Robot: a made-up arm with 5 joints. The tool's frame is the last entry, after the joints. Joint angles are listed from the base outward. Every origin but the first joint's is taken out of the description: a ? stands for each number. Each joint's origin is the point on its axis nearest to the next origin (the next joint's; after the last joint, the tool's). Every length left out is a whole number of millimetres.
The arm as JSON. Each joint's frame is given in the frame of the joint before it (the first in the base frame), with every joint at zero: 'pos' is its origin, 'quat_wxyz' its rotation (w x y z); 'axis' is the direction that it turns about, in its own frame. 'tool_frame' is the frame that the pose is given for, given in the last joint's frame.
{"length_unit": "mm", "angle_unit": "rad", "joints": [
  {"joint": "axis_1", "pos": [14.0, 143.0, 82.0], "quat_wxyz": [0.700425, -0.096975, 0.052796, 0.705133], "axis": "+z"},
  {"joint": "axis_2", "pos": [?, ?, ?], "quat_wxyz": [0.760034, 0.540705, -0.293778, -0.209], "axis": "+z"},
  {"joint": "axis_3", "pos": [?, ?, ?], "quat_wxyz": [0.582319, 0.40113, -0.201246, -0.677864], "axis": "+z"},
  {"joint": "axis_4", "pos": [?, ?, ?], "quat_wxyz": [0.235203, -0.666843, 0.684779, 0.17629], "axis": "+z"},
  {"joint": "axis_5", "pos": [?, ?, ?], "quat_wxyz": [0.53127, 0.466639, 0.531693, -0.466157], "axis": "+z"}
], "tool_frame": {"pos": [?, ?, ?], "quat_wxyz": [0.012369, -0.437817, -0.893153, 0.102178]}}
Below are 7 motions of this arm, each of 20 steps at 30 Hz.
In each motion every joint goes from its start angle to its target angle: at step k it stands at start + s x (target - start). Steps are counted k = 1, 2, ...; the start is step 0. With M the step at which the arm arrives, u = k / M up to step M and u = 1 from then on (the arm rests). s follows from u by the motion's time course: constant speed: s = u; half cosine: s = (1 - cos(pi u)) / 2; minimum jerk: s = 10 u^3 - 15 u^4 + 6 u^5.
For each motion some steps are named. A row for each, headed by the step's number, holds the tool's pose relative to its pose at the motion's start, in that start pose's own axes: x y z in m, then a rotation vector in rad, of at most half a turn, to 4 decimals.
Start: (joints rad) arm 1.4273 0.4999 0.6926 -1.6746 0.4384
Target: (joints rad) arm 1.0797 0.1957 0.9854 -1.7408 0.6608
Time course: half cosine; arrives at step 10
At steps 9, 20:
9: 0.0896 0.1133 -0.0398 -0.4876 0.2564 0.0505
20: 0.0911 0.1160 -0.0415 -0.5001 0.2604 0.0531

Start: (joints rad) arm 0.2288 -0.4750 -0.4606 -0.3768 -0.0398
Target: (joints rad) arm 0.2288 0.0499 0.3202 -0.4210 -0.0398
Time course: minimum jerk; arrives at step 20
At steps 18, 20:
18: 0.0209 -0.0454 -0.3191 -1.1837 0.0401 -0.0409
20: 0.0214 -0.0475 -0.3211 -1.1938 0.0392 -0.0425

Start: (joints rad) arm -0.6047 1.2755 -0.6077 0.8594 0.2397
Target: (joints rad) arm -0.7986 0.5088 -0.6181 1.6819 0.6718
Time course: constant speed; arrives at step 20
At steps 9, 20:
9: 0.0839 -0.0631 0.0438 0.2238 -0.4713 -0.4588
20: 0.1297 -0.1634 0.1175 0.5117 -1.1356 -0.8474

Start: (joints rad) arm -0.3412 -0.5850 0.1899 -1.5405 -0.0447
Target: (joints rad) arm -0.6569 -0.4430 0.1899 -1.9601 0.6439
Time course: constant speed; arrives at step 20
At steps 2, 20:
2: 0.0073 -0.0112 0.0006 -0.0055 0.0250 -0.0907
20: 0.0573 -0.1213 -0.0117 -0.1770 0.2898 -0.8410

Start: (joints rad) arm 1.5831 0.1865 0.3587 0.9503 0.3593
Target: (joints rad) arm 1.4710 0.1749 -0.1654 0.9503 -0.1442
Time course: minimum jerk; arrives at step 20
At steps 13, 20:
13: 0.0744 0.0146 0.0974 0.2756 -0.1228 0.1536
20: 0.0943 0.0106 0.1310 0.3467 -0.1860 0.2072

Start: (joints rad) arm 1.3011 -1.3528 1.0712 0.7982 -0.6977
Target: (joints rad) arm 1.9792 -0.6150 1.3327 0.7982 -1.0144
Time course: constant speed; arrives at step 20
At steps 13, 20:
13: -0.2021 0.0409 -0.1842 -0.3641 0.5639 0.7701
20: -0.3052 0.0048 -0.2277 -0.5695 0.8179 1.1982

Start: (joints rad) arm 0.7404 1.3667 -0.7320 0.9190 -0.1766
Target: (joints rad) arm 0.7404 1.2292 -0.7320 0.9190 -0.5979
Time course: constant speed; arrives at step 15
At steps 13, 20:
13: 0.0119 -0.0123 0.0089 -0.0028 -0.0009 0.2659
20: 0.0135 -0.0146 0.0104 -0.0049 -0.0004 0.3068

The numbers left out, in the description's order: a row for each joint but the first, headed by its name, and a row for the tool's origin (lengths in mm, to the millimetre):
axis_2: 166.0 87.0 0.0
axis_3: 55.0 -47.0 0.0
axis_4: -151.0 -248.0 0.0
axis_5: 8.0 13.0 0.0
tool: 16.0 38.0 0.0

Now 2 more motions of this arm.
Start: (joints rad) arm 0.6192 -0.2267 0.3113 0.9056 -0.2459
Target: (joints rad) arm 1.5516 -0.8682 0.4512 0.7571 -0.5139
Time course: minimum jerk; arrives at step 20
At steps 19, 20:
19: -0.1514 0.2556 0.1054 0.7994 0.6962 0.3122
20: -0.1517 0.2559 0.1056 0.8003 0.6971 0.3126

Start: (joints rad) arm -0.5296 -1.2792 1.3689 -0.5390 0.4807
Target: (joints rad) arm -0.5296 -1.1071 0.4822 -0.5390 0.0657
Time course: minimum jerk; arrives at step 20
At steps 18, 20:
18: -0.0198 -0.2118 0.1405 0.8007 -0.0812 0.4865
20: -0.0201 -0.2141 0.1409 0.8073 -0.0837 0.4910

